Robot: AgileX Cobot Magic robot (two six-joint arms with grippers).
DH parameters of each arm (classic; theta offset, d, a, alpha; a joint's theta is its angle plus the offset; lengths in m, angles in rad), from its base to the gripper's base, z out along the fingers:
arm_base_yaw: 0 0.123 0 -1.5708
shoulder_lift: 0.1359 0 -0.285 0
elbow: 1.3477 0 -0.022 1.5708
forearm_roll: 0 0.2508 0 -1.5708
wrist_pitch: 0 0 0.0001 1.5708
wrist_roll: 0 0.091 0 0
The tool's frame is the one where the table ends.
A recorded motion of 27 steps. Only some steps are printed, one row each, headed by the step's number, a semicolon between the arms.
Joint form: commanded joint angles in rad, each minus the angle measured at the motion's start. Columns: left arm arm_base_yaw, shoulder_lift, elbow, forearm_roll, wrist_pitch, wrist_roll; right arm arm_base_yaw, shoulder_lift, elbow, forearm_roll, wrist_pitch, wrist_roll.
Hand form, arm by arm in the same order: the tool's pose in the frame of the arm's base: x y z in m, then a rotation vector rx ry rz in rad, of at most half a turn. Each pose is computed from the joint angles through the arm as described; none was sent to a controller.
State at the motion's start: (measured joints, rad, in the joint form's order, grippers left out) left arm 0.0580 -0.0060 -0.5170 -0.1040 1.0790 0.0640; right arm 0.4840 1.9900 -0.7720 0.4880 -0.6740 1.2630
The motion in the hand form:
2: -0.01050 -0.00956 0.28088 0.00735 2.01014 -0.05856; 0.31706 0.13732 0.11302 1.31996 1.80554 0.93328
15: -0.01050 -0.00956 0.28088 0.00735 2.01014 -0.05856; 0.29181 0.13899 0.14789 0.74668 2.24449 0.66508
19: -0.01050 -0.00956 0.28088 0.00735 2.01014 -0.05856; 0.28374 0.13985 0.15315 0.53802 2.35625 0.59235
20: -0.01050 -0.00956 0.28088 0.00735 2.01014 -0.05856; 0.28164 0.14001 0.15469 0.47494 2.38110 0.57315
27: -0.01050 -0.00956 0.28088 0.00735 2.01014 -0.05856; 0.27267 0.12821 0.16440 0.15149 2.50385 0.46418
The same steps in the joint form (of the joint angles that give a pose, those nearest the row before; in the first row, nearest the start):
2: 0.0010 -0.0180 0.0020 -0.0080 -0.0090 -0.0060; -0.0050 -0.0510 0.0280 -0.0140 0.0490 -0.0700
15: 0.0010 -0.0180 0.0020 -0.0080 -0.0090 -0.0060; -0.0080 -0.2460 0.0450 -0.0170 0.4240 -0.6550
19: 0.0010 -0.0180 0.0020 -0.0080 -0.0090 -0.0060; -0.0080 -0.2840 0.0450 -0.0169 0.5340 -0.8321
20: 0.0010 -0.0180 0.0020 -0.0080 -0.0090 -0.0060; -0.0080 -0.2940 0.0450 -0.0170 0.5610 -0.8830
27: 0.0010 -0.0180 0.0020 -0.0080 -0.0090 -0.0060; -0.0540 -0.3580 0.0450 -0.0210 0.7430 -1.1670

